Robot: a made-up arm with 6 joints.
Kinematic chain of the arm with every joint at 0, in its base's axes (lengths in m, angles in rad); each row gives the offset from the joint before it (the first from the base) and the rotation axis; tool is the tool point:
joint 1: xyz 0 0 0.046 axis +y
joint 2: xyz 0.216 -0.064 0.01 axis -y
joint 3: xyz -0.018 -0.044 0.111 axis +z
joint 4: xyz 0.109 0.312 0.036 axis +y
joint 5: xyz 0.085 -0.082 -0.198 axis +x
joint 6: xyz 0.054 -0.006 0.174 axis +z
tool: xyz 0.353 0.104 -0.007
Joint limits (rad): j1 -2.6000..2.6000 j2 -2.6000..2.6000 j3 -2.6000..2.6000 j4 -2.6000..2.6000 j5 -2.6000..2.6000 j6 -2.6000..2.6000
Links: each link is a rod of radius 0.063 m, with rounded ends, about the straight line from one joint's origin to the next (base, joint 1, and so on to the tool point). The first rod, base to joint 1, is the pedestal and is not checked.
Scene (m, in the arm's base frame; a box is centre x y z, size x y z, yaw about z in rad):
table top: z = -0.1
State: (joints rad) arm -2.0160 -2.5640 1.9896 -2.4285 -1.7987 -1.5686
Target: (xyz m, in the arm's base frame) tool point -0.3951 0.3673 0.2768
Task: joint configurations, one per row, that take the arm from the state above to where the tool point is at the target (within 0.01 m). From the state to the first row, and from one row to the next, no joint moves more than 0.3 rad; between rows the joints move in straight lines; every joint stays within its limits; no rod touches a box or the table.
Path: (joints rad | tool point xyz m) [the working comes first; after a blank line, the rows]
Joints at the target: -2.3087 -2.2802 0.7537 -2.4991 -1.9591 -2.4978
Straight joint move there: clear.

1: -2.0745 -2.5072 1.7424 -2.4426 -1.8308 -1.7544 | -0.4778 -0.2923 0.5861
2: -2.1331 -2.4505 1.4953 -2.4567 -1.8629 -1.9403 | -0.5745 -0.1155 0.5081
3: -2.1916 -2.3937 1.2481 -2.4708 -1.8949 -2.1261 | -0.5923 0.0708 0.4134
4: -2.2501 -2.3370 1.0009 -2.4850 -1.9270 -2.3120 | -0.5278 0.2403 0.3278
5: -2.3087 -2.2802 0.7537 -2.4991 -1.9591 -2.4978 | -0.3951 0.3673 0.2768

